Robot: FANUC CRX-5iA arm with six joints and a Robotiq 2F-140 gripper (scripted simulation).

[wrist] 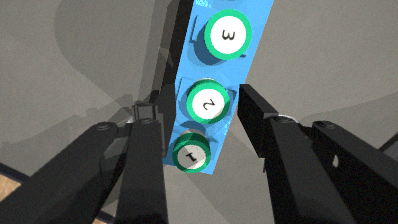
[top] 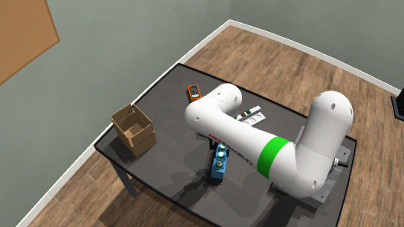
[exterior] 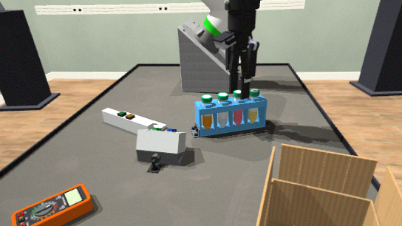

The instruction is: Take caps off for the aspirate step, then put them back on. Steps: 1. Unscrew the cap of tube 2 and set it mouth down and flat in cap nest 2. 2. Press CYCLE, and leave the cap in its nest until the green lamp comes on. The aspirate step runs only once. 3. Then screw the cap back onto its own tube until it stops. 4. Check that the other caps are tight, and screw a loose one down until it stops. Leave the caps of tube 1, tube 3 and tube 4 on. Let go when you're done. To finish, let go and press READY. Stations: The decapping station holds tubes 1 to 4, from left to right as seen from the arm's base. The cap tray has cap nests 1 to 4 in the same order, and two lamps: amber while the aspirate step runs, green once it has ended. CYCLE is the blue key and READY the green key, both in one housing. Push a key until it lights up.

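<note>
Right now the cap 2 is 3 cm below my hand. Also, from my hand: cap 1 (1 cm behind, 5 cm to the left, 3 cm below); then cap 4 (2 cm ahead, 10 cm to the right, 3 cm below); then cap 3 (1 cm ahead, 5 cm to the right, 3 cm below).
</note>
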